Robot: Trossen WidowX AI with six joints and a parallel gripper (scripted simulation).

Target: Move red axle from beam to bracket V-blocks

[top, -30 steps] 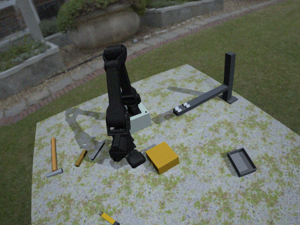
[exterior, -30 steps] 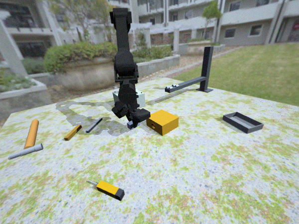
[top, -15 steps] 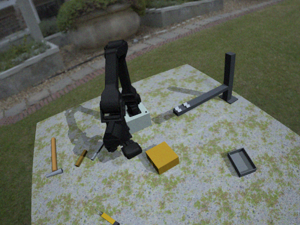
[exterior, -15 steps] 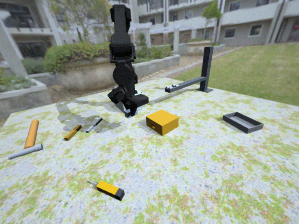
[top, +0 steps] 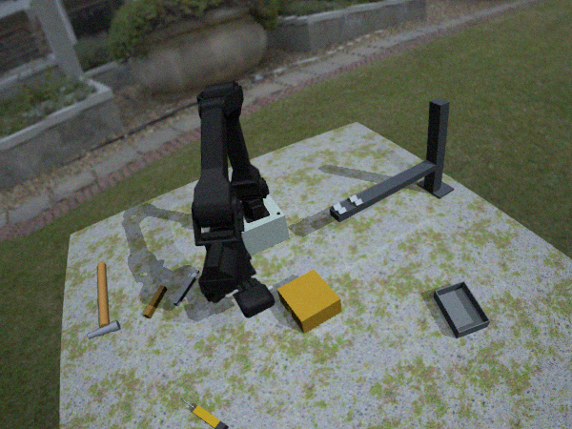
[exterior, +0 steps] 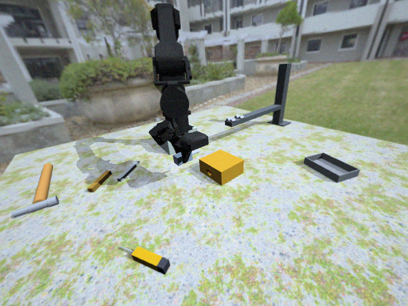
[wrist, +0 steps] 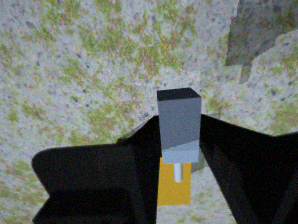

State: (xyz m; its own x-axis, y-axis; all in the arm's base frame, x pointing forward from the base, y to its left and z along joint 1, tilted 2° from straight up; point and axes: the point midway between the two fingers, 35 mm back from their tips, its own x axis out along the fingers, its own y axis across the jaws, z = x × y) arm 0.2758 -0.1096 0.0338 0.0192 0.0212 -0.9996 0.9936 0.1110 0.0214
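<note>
Right now my gripper tip is 20 mm short of the yellow beam, 130 mm to the right of it and 60 mm above it. The rest, counted from my gripper tip: yellow-and-black tool (170 mm ahead, 180 mm to the right, 80 mm below); grey bar (190 mm behind, 140 mm to the right, 80 mm below); grey block tool (20 mm to the left, 10 mm above).
</note>
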